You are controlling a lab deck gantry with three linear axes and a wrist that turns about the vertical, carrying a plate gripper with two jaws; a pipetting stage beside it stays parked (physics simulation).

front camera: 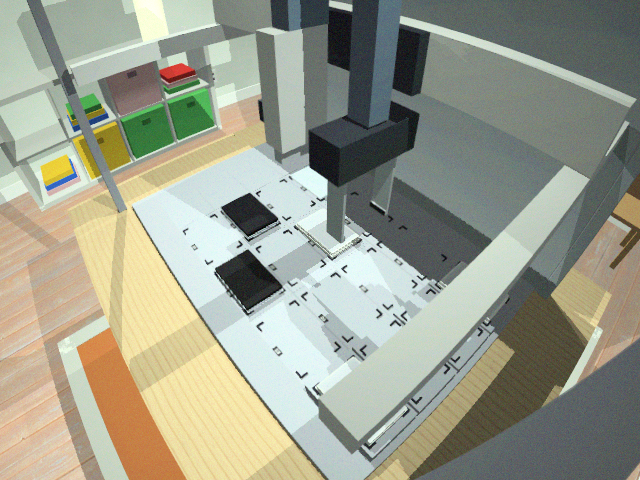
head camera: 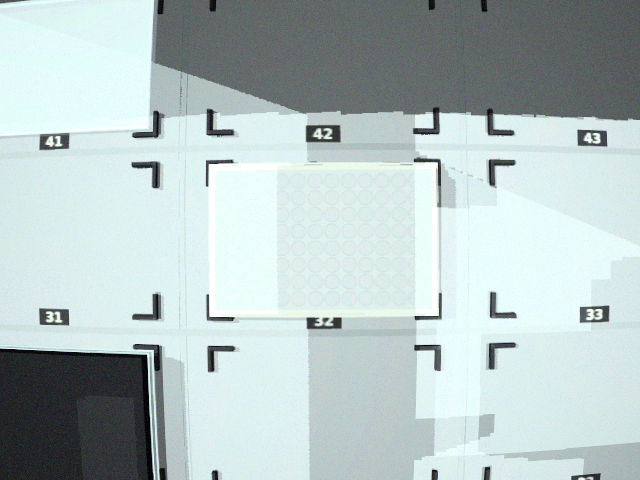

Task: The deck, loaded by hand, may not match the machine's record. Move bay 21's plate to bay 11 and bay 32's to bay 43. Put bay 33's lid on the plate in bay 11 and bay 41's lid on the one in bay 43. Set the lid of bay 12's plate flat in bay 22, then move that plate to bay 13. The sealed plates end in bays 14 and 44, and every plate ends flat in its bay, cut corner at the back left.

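Places are measured from the robot's base along level axes (x ahead, y left, z up), in metres.
Pixels of known places: gripper, fingertip midpoint: point(front camera: 358, 222); robot's base, origin of the base link: point(front camera: 184, 231).
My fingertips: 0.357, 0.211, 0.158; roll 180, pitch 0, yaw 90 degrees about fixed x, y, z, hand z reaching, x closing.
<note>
Ahead of a thing's pixels: the offset from my fingertips to its top centre, as dx, dy, dz. "spot": to the spot under its first point.
A pale plate @(-0.129, +0.046, -0.143) point(front camera: 315, 232) point(head camera: 330, 240) with round wells lies in bay 32. My gripper point(front camera: 358, 223) is open above it, its jaws apart; they do not show in the head view. A pale lid-like sheet @(-0.293, +0.153, -0.150) point(front camera: 309, 179) point(head camera: 72, 67) is at bay 41. A black-topped plate @(-0.293, -0.061, -0.141) point(front camera: 250, 212) point(head camera: 67, 413) is in bay 21 and another black-topped plate @(-0.129, -0.168, -0.141) point(front camera: 249, 279) in bay 12. No lid shows in the visible part of bay 33. Bay 43 shows in part and holds no plate there. Cut corners cannot be made out.
A long pale beam point(front camera: 444, 335) crosses the right of the deck and hides part of it. A pale plate edge @(spot: +0.149, -0.173, -0.129) point(front camera: 338, 377) shows behind it near bay 14. The parked pipetting stage point(front camera: 281, 93) stands behind at the left.
</note>
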